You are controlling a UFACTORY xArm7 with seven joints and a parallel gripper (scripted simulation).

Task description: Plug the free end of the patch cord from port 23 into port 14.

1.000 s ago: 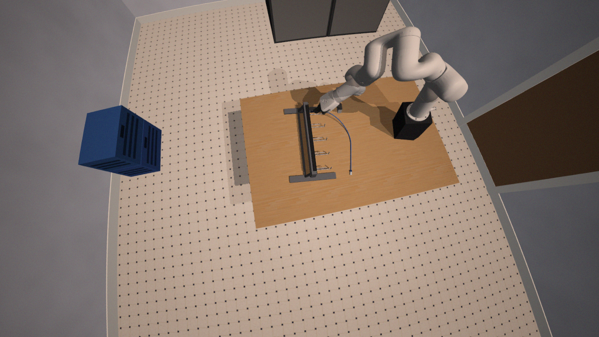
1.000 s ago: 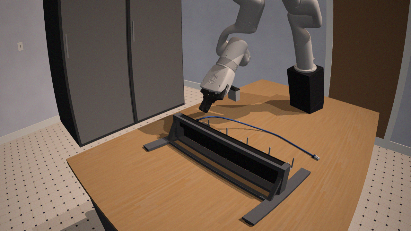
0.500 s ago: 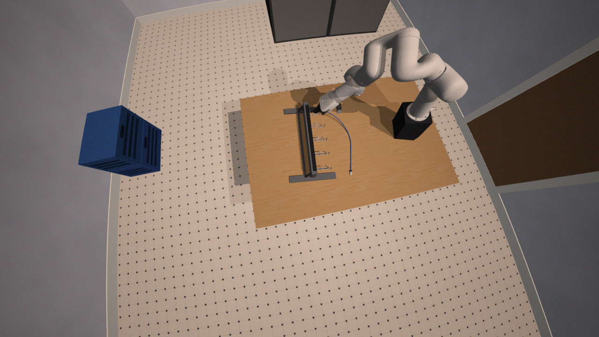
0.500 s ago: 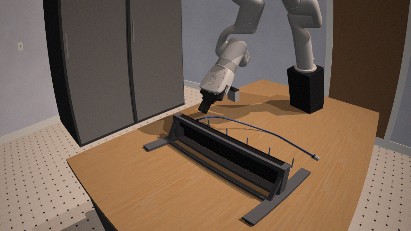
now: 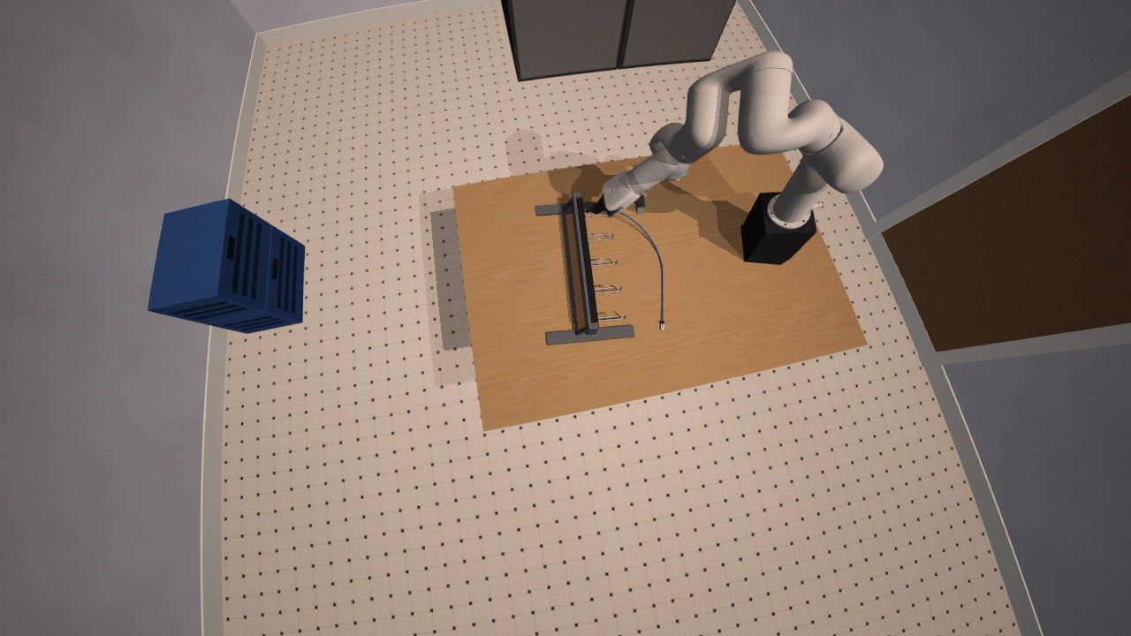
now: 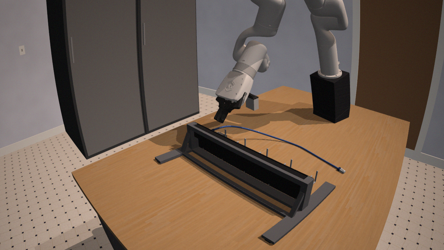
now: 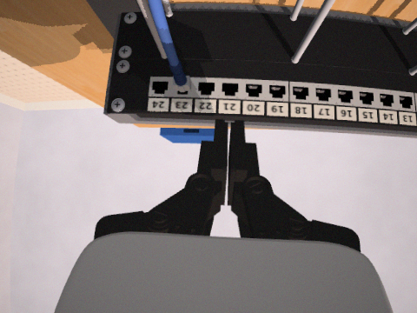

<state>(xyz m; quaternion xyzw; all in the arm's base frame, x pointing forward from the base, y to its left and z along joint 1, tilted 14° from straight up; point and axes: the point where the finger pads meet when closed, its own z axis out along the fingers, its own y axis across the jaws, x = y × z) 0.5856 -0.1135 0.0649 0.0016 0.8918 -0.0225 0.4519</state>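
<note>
The plug lies 39 cm to the left of my hand, 18 cm behind it and 13 cm below it.
</note>
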